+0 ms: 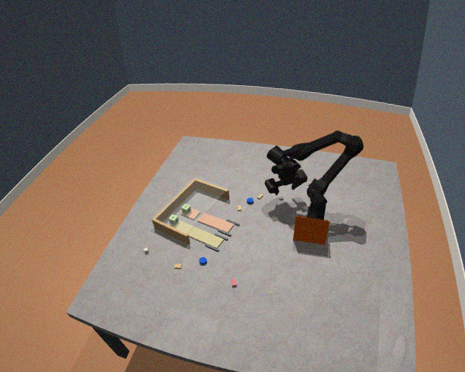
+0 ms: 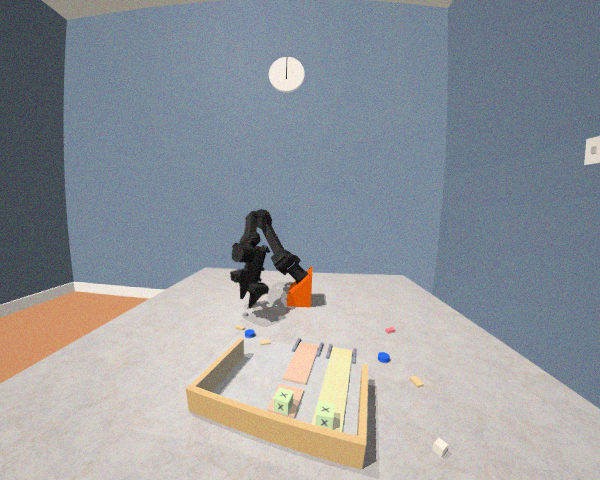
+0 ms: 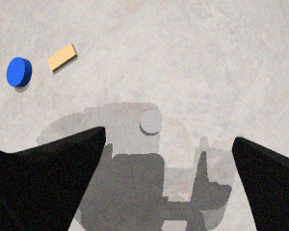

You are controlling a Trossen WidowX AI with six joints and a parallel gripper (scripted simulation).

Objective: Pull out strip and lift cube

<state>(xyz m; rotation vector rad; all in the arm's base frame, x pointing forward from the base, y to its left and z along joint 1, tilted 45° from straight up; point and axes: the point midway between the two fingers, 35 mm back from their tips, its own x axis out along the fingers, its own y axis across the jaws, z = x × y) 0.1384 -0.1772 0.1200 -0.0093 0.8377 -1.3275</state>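
My gripper tip is now 500 mm to the right of the pink block, 130 mm short of it and 40 mm above it.
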